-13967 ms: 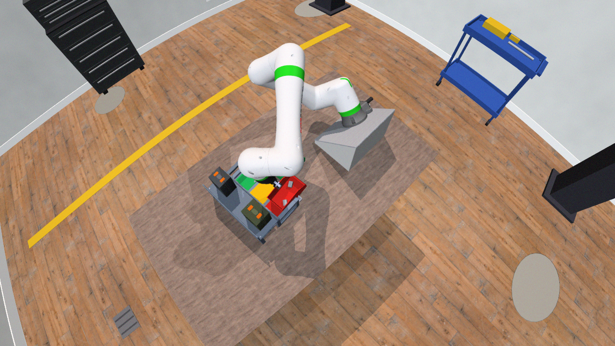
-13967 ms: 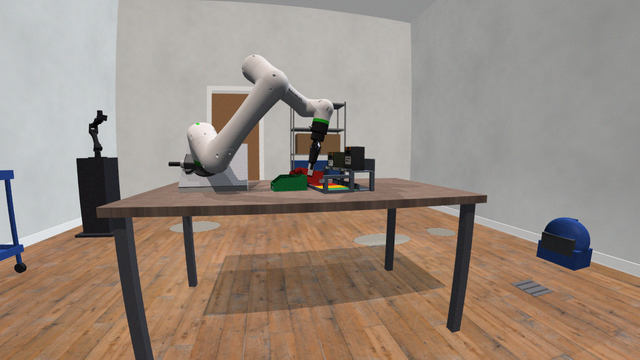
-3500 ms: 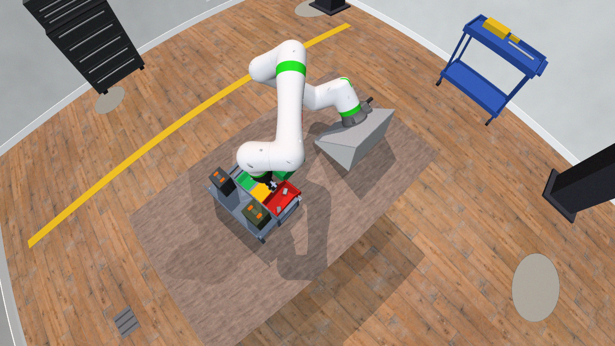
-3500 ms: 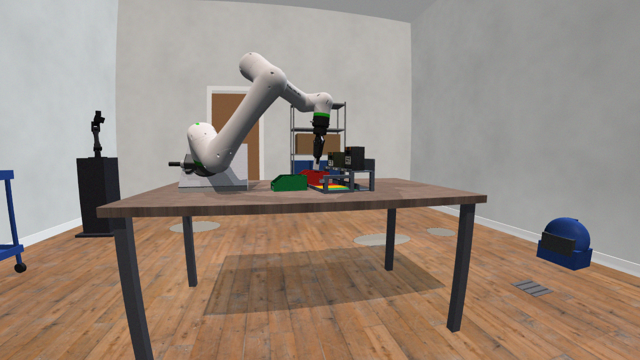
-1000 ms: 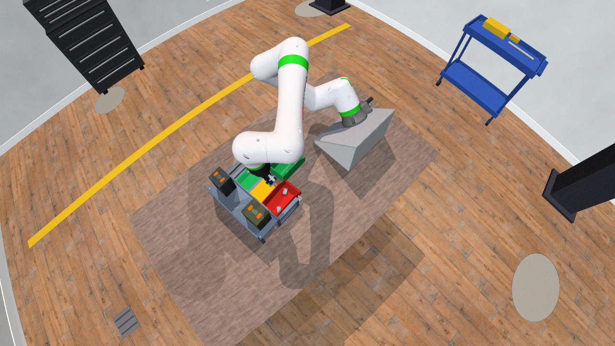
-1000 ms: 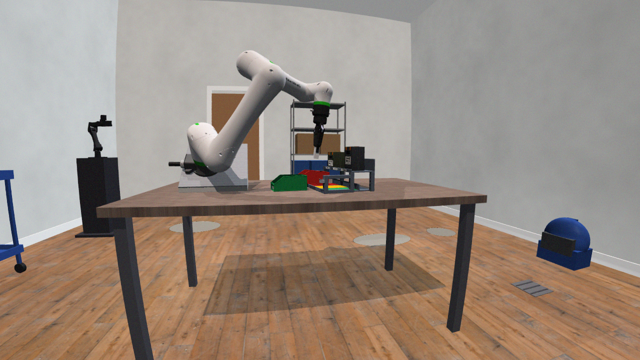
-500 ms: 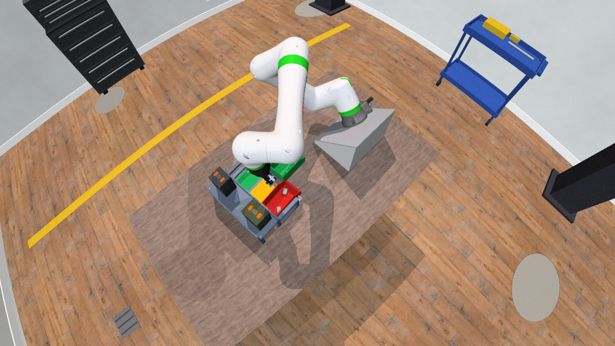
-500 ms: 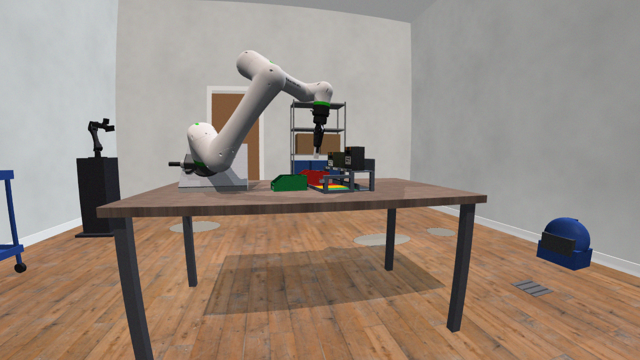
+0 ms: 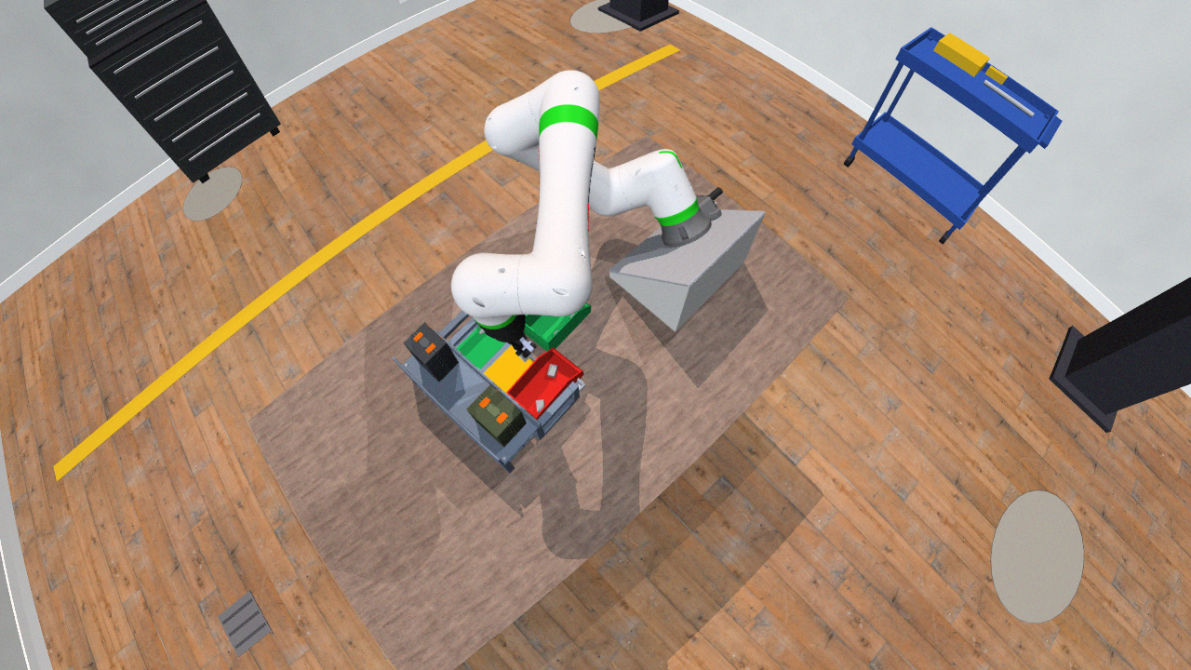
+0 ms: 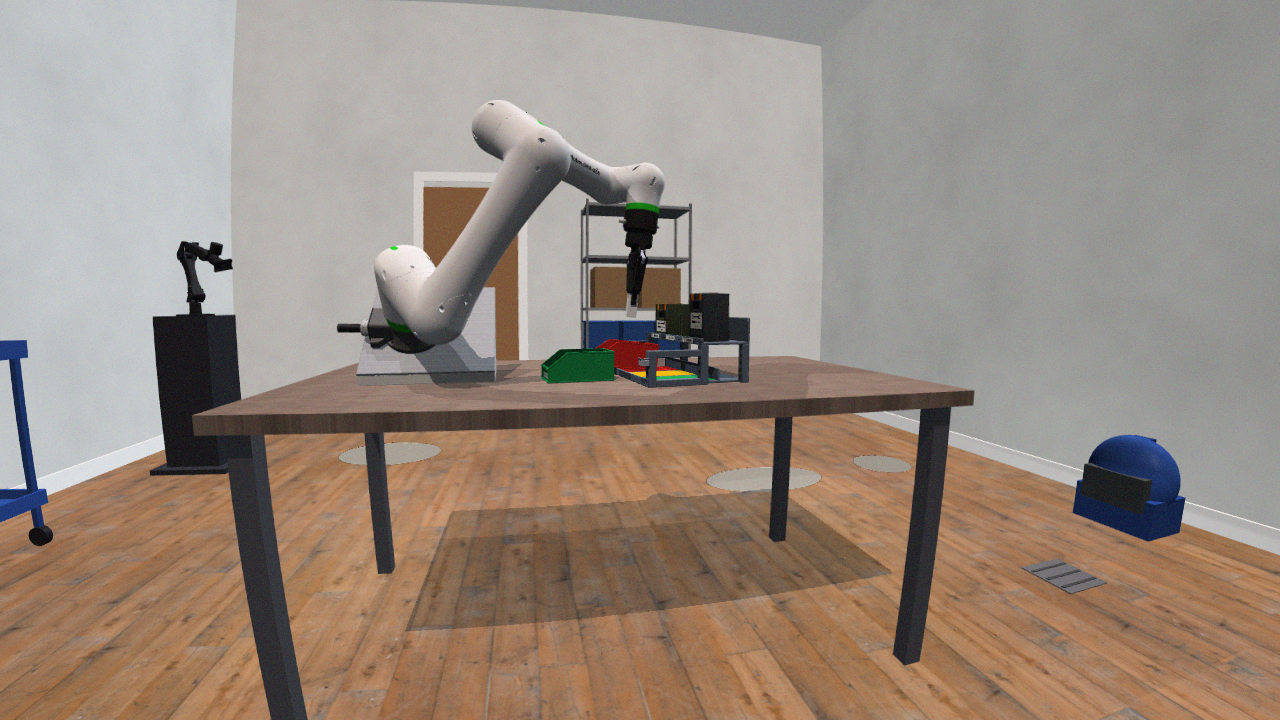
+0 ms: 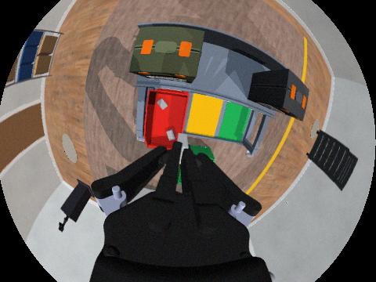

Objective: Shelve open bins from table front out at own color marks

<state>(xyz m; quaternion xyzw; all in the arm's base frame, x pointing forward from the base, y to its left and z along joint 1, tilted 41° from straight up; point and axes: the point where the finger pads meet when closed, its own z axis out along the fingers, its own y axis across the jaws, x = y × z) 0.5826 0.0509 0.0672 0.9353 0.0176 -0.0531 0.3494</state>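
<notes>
The red bin is 14 cm below my hand, 5 cm to the left of it and 1 cm behind it. From my hand the other things lie so: green bin 16 cm behind, 15 cm below, 8 cm to the right.
</notes>
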